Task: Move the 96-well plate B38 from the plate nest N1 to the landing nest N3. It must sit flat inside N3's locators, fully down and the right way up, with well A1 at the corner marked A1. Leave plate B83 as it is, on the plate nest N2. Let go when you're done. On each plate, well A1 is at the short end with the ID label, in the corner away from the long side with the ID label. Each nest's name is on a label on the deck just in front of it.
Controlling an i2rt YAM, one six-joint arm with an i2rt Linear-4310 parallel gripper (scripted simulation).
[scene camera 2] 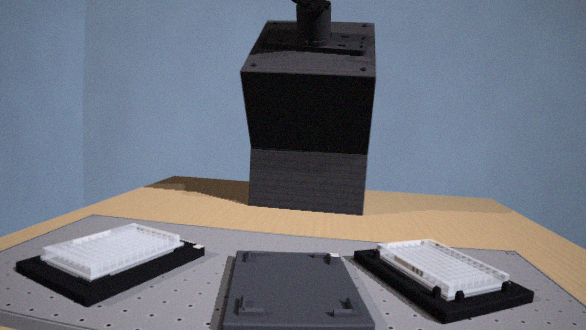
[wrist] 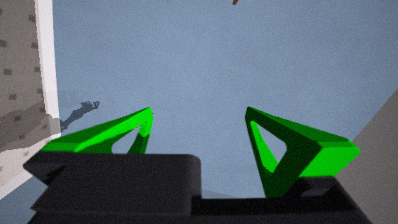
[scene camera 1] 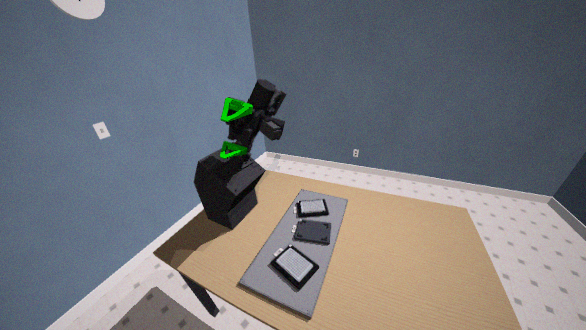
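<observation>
I can see my gripper (scene camera 1: 222,140), and the wrist view gives me the gripper (wrist: 198,112) too.
</observation>
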